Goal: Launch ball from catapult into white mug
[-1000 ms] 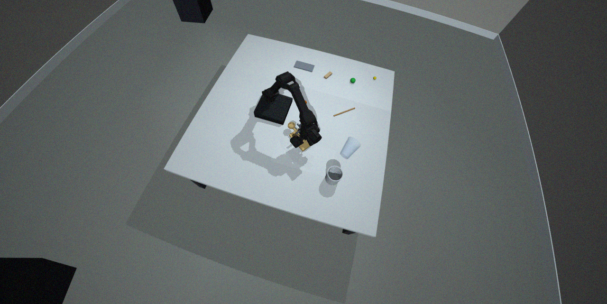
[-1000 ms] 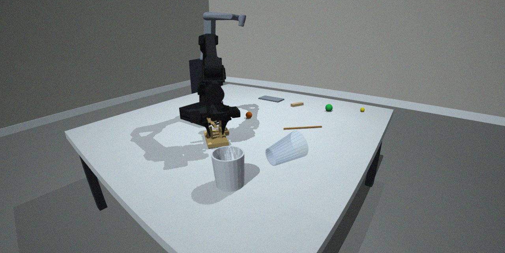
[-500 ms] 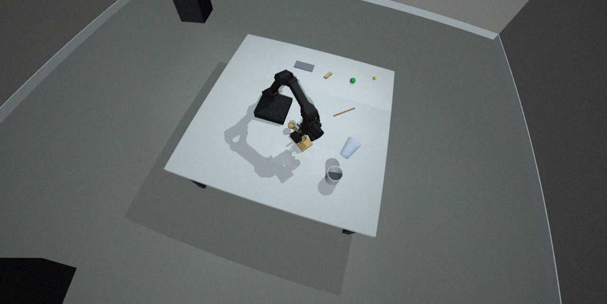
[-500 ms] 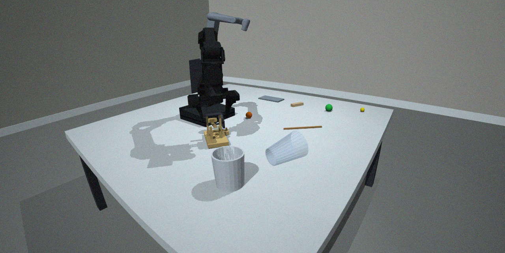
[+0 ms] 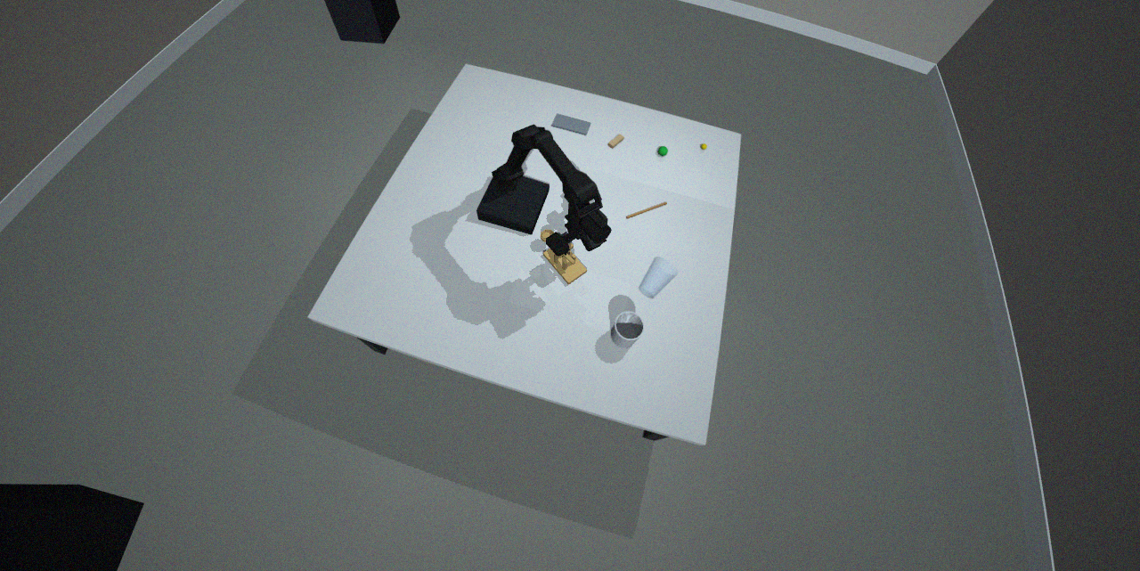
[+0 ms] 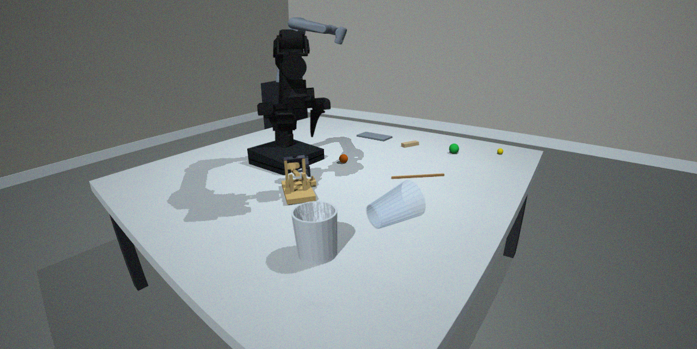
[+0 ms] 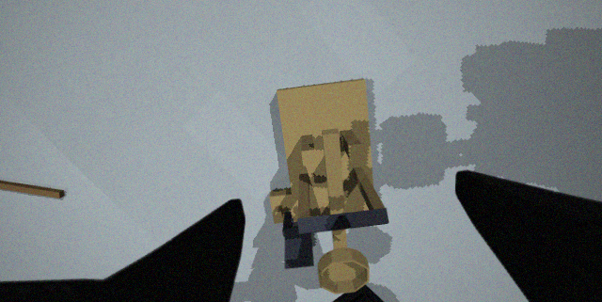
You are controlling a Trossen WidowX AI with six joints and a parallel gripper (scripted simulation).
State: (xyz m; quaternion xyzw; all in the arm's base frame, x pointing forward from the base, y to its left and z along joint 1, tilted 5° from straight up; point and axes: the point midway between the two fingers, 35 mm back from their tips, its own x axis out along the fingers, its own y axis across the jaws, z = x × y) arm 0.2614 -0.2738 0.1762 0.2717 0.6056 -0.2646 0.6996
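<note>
Right now my gripper tip is 4 cm past the orange ball, 31 cm to the right of it and 16 cm above it. Also, from my gripper tip: white mug 19 cm ahead, 20 cm to the right, 15 cm below; then thin wooden stick 25 cm ahead, 29 cm to the left, 17 cm below; then wooden catapult 5 cm behind, 7 cm to the left, 12 cm below.
</note>
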